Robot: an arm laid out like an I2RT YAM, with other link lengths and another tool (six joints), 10 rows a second.
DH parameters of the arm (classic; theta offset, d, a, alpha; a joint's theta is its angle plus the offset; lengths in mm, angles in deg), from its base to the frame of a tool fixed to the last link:
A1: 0 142.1 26.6 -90
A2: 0 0 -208.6 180
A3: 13.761 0 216.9 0
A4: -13.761 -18.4 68.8 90
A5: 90 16.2 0 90
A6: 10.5 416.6 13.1 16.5
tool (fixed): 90 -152.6 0 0
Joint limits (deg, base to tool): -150..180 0..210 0..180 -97..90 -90..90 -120..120
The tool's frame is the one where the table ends.
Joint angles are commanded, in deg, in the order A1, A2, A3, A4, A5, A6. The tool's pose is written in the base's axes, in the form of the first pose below.
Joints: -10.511 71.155 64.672 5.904 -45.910 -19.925
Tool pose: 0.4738, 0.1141, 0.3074, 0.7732, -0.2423, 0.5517, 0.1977
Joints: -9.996 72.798 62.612 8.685 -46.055 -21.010
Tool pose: 0.4788, 0.1173, 0.2914, 0.7692, -0.2499, 0.5534, 0.1993
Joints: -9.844 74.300 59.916 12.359 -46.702 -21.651
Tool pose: 0.4821, 0.1199, 0.2749, 0.7662, -0.2563, 0.5532, 0.2031
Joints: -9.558 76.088 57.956 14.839 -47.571 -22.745
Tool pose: 0.4838, 0.1244, 0.2570, 0.7599, -0.2651, 0.5554, 0.2094
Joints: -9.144 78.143 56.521 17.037 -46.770 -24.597
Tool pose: 0.4900, 0.1231, 0.2401, 0.7566, -0.2720, 0.5594, 0.2014
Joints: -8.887 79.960 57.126 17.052 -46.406 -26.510
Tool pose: 0.4953, 0.1222, 0.2318, 0.7532, -0.2810, 0.5619, 0.1949
